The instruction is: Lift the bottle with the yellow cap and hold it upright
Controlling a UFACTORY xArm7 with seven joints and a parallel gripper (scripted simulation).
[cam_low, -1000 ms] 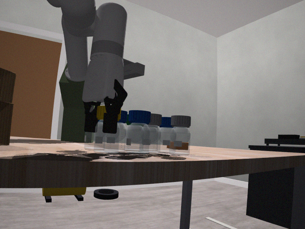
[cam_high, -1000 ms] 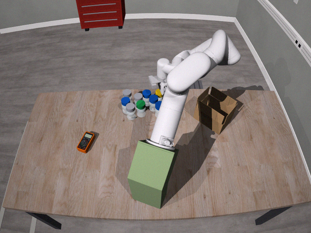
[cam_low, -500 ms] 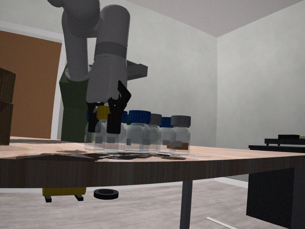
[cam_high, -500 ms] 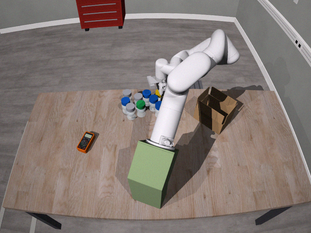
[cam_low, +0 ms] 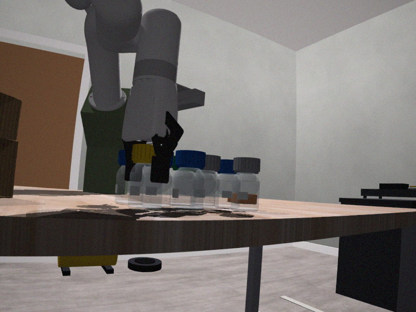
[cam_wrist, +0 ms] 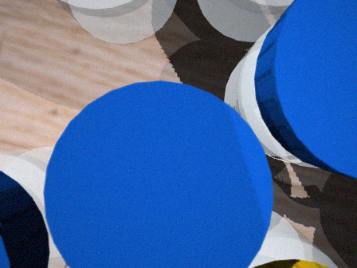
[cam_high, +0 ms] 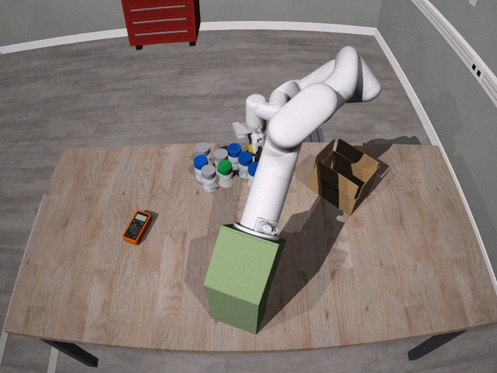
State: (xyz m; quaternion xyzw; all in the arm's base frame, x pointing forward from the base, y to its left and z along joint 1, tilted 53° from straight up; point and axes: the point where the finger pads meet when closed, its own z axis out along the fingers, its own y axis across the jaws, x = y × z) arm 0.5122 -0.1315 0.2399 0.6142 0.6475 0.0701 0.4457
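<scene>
Now: hand 1 cm above the yellow-capped bottle. Round my hand: orange multimeter: 8 cm behind, 54 cm to the left, 4 cm below; then green-capped bottle: 3 cm behind, 15 cm to the left, 1 cm below.
</scene>
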